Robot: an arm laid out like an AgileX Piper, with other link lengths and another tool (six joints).
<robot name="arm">
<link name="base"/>
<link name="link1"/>
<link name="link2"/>
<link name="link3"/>
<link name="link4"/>
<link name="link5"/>
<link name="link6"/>
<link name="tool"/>
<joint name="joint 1" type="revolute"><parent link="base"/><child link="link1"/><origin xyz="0 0 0.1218" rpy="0 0 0"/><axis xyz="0 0 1"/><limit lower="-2.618" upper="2.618"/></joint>
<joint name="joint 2" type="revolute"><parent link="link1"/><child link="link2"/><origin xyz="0 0 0" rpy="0 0 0"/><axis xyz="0 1 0"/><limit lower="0" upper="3.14"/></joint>
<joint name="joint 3" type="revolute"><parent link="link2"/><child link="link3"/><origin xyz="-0.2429 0 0.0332" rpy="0 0 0"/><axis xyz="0 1 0"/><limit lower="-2.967" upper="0"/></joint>
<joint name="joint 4" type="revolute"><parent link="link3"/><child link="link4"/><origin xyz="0.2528 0 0.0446" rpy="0 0 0"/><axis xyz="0.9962 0 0.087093"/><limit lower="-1.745" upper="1.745"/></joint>
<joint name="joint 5" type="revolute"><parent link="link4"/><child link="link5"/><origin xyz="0 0 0" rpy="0 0 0"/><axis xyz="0 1 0"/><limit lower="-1.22" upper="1.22"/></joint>
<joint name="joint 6" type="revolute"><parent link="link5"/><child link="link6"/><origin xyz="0.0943 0 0.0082" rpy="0 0 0"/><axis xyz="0.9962 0 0.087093"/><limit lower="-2.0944" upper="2.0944"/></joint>
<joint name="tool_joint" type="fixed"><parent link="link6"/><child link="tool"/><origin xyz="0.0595 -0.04 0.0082" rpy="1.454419 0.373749 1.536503"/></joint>
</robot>
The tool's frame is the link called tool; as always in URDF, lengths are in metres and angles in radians.
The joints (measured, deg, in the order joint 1, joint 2, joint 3, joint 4, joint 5, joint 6), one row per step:
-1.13 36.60 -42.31 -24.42 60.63 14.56
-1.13 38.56 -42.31 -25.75 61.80 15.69
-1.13 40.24 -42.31 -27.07 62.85 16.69
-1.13 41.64 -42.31 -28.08 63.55 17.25
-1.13 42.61 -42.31 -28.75 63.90 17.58
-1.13 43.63 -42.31 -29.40 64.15 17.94
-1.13 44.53 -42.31 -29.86 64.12 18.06
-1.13 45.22 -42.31 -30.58 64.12 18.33
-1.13 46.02 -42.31 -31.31 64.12 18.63
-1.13 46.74 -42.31 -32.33 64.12 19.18
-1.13 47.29 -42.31 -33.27 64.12 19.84
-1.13 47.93 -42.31 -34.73 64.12 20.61
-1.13 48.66 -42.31 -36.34 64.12 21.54
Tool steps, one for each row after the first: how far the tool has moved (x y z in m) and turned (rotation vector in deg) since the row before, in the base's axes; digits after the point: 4 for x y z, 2 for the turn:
0.0013 -0.0032 -0.0056 -0.49 2.61 -1.51
0.0007 -0.0031 -0.0044 -0.63 2.24 -1.37
0.0011 -0.0023 -0.0033 -0.63 1.80 -0.85
0.0011 -0.0014 -0.0021 -0.46 1.15 -0.47
0.0014 -0.0014 -0.0022 -0.44 1.09 -0.44
0.0019 -0.0009 -0.0018 -0.39 0.83 -0.10
0.0013 -0.0013 -0.0008 -0.58 0.58 -0.24
0.0015 -0.0013 -0.0011 -0.58 0.67 -0.25
0.0012 -0.0018 -0.0004 -0.76 0.47 -0.43
0.0008 -0.0017 -0.0001 -0.64 0.24 -0.50
0.0009 -0.0025 0.0007 -1.12 0.27 -0.57
0.0010 -0.0027 0.0007 -1.21 0.27 -0.66

